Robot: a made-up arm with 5 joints.
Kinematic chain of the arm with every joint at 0, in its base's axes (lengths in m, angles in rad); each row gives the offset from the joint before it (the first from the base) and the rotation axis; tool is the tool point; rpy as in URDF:
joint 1: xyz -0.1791 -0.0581 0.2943 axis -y
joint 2: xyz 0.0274 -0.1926 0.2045 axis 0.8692 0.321 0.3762
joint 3: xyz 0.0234 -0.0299 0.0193 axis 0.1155 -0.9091 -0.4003
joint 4: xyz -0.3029 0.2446 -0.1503 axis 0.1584 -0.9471 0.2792
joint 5: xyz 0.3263 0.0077 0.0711 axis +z
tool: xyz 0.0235 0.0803 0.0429 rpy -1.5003 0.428 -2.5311
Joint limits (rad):
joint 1: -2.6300..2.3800
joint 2: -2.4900..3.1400
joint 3: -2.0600..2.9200
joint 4: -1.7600..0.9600
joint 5: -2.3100..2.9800
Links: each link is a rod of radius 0.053 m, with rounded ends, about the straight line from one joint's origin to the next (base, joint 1, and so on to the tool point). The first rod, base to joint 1, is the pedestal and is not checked.
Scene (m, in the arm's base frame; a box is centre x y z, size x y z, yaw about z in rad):
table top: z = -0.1
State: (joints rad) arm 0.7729 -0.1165 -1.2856 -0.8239 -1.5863
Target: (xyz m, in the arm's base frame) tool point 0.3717 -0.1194 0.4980
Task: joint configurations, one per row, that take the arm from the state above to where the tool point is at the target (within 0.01 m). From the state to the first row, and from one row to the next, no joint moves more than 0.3 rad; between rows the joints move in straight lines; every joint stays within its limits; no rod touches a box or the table.
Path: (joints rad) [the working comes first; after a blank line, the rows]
Joints at the target: -1.0262 0.5364 -1.4068 0.9600 -1.3146
Straight joint move there: clear.

1: 0.5159 -0.0232 -1.3029 -0.5691 -1.5475
2: 0.2589 0.0701 -1.3202 -0.3142 -1.5087
3: 0.0018 0.1633 -1.3376 -0.0594 -1.4698
4: -0.2552 0.2566 -1.3549 0.1955 -1.4310
5: -0.5122 0.3499 -1.3722 0.4503 -1.3922
6: -0.7692 0.4432 -1.3895 0.7052 -1.3534
7: -1.0262 0.5364 -1.4068 0.9600 -1.3146

